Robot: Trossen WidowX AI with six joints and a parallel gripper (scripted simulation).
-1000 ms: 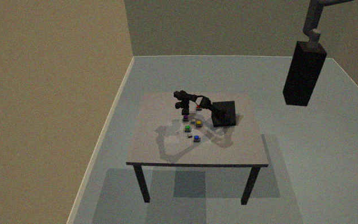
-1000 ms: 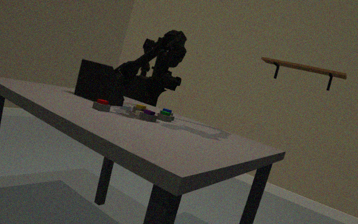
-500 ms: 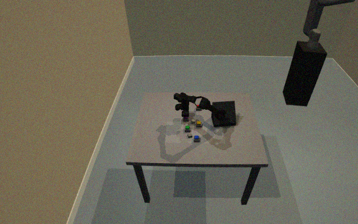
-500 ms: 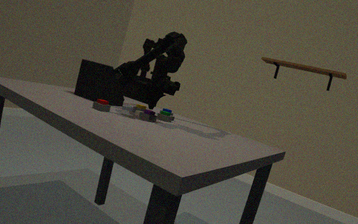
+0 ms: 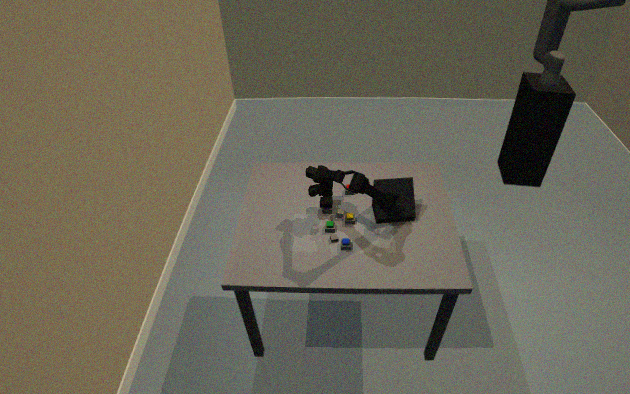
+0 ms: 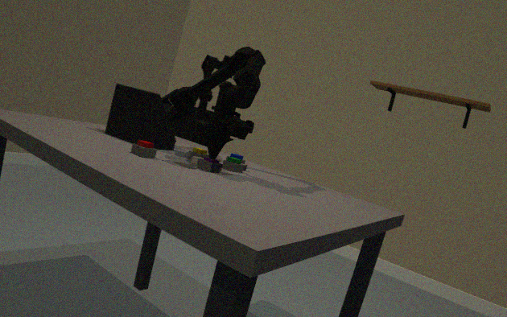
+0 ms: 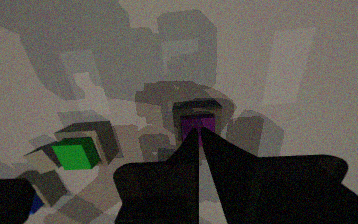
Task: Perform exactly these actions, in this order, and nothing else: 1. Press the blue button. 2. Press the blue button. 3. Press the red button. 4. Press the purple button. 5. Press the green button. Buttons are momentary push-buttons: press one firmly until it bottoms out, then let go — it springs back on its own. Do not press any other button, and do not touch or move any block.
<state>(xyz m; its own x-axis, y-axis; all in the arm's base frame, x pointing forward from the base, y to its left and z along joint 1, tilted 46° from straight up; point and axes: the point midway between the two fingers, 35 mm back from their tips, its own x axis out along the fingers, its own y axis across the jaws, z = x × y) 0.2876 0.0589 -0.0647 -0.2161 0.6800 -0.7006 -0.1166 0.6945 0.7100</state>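
Now: gripper tip 10 mm above the purple button. Round my gripper tip: yellow button: 130 mm behind, 60 mm to the left; then green button: 30 mm behind, 130 mm to the left; then white block: 70 mm behind, 20 mm to the left, 20 mm below.
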